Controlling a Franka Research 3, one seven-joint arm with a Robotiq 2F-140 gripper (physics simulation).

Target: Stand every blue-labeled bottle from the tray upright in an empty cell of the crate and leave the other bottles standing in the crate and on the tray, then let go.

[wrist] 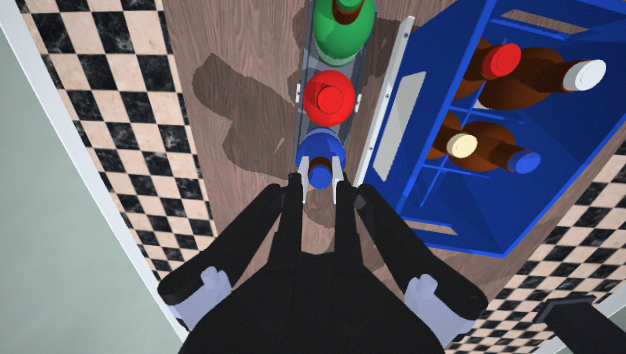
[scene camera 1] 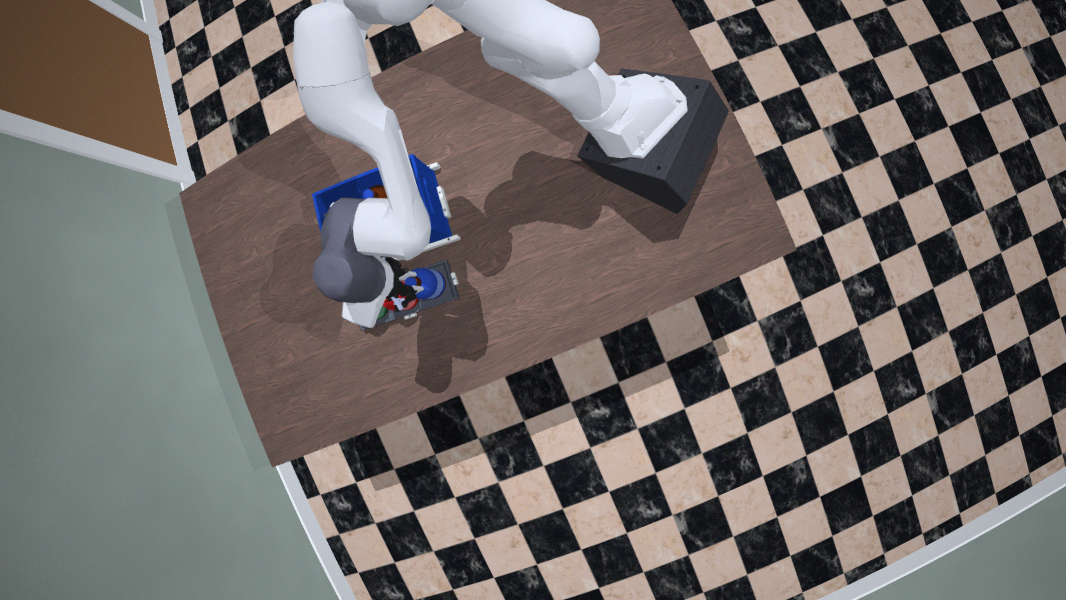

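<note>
My gripper (scene camera 1: 411, 283) (wrist: 320, 166) is shut on the neck of a blue-labeled bottle (scene camera 1: 430, 283) (wrist: 321, 142). The bottle is upright with its blue cap between the fingertips, and appears slightly raised above the end of the grey tray (scene camera 1: 452, 287) (wrist: 348, 73). A red bottle (wrist: 330, 100) and a green bottle (wrist: 343, 35) stand on the tray. The blue crate (scene camera 1: 346, 184) (wrist: 550, 197) holds several brown bottles with red (wrist: 502, 60), white (wrist: 585, 75), cream (wrist: 462, 145) and blue (wrist: 525, 162) caps; their labels are hidden. Crate cells near the lower end in the wrist view look empty.
The crate stands close beside the tray, its tall wall with a white rail (wrist: 387, 95) facing it. The arm covers part of the crate in the scene view. The wooden table (scene camera 1: 559, 275) carries both, and the robot's dark base (scene camera 1: 667, 175) stands to the right.
</note>
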